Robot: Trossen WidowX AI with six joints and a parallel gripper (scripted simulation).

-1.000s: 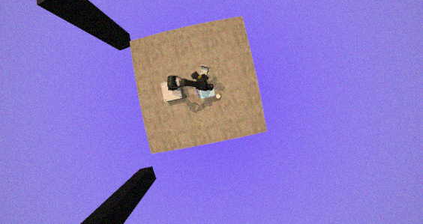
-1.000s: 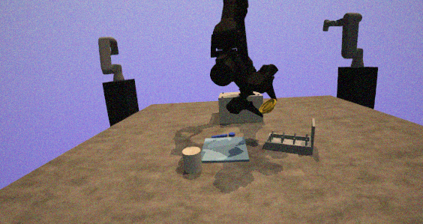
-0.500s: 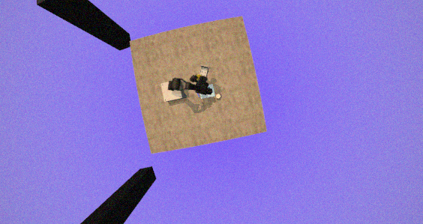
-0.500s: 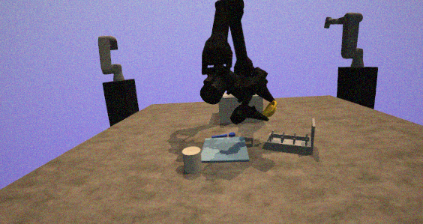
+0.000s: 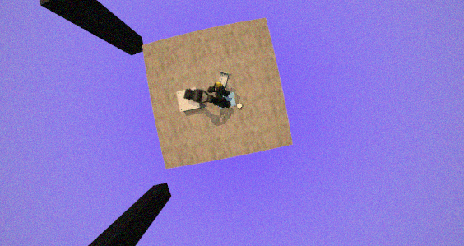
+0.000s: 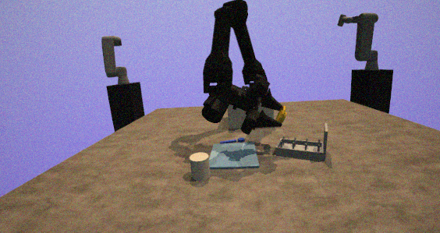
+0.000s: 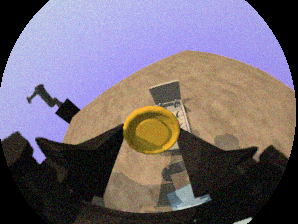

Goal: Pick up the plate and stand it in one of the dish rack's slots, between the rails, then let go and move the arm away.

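My gripper tip is now 7 cm above the dish rack, 4 cm to the right of it and 4 cm short of it. The rest, counted from my gripper tip: light blue mat: 15 cm to the right, 9 cm below, 3 cm ahead; then blue spoon: 14 cm to the right, 9 cm below, 7 cm behind; then yellow plate: 1 cm to the right.
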